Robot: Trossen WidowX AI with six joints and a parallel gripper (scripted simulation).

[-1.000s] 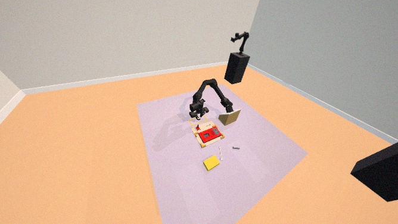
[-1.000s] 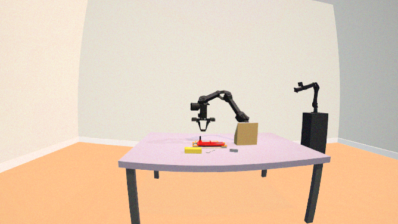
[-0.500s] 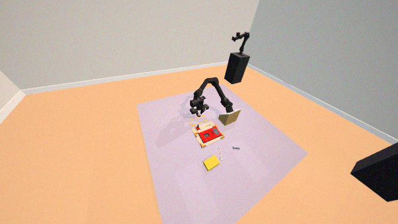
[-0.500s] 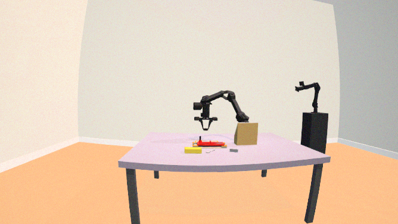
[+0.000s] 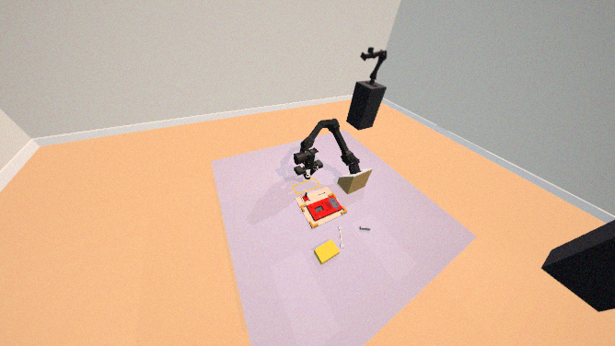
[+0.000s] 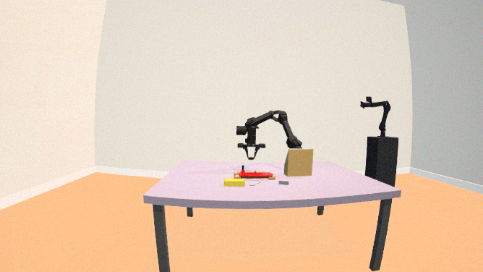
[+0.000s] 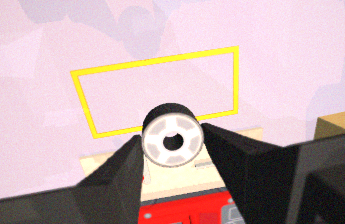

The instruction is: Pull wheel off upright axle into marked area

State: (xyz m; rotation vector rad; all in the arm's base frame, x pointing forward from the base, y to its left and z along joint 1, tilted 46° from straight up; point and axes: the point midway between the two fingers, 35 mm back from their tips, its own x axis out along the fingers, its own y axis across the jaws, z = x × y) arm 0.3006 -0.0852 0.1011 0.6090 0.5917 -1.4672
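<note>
Now: gripper tip right at the dark wheel. From my gripper tip the other things lie so: yellow block (440 mm to the left, 120 mm ahead, 80 mm below); grey piece (430 mm to the left, 150 mm behind, 90 mm below).
</note>
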